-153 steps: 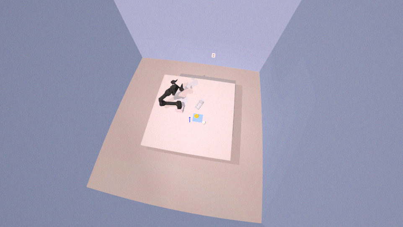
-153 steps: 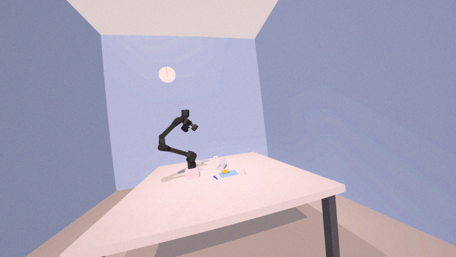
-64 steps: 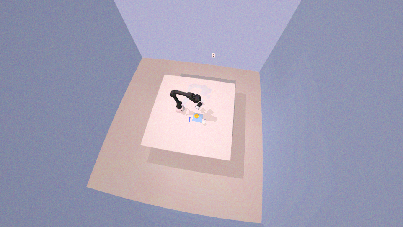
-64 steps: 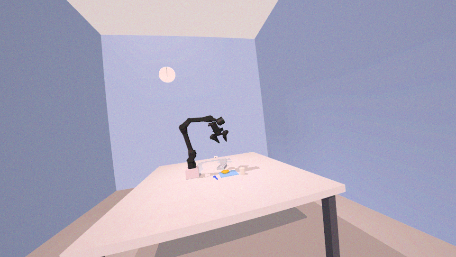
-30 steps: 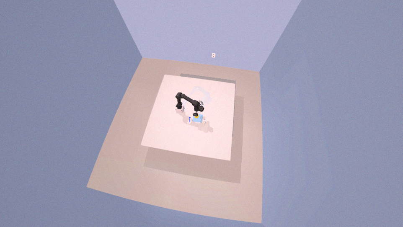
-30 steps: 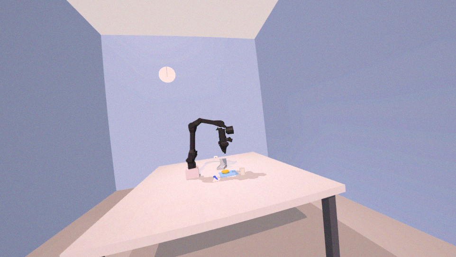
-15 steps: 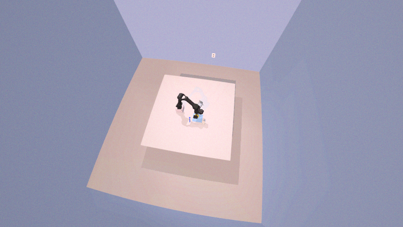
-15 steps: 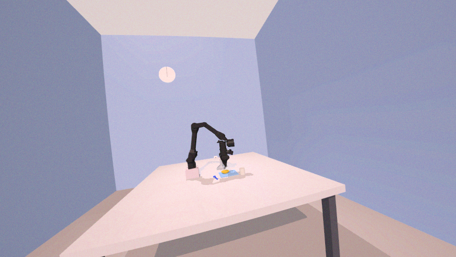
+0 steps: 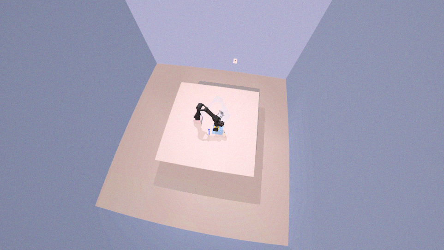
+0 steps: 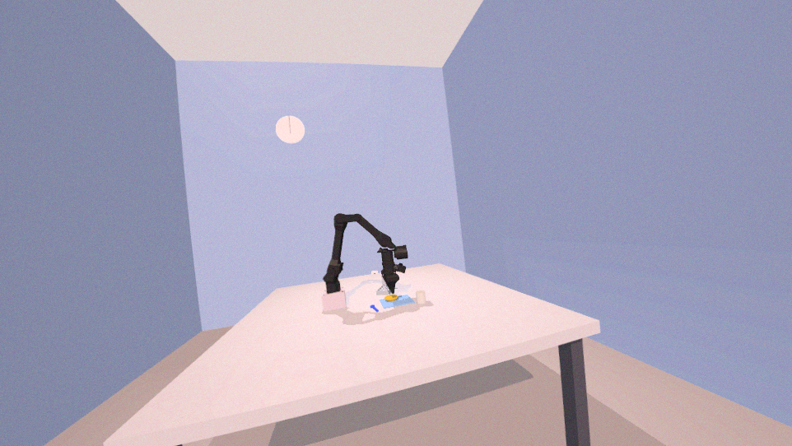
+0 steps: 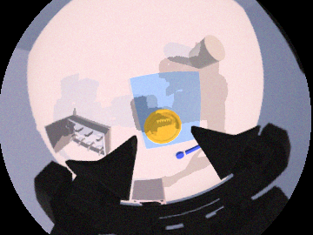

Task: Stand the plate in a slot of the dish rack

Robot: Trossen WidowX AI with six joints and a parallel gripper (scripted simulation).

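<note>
Right now my gripper tip is 1 cm past the yellow plate and 3 cm above it. Also, from my gripper tip: white cup 10 cm ahead, 11 cm to the right, 2 cm below; then light blue mat 1 cm ahead, 3 cm to the right, 4 cm below; then blue spoon 11 cm behind, 5 cm to the right, 4 cm below.
</note>
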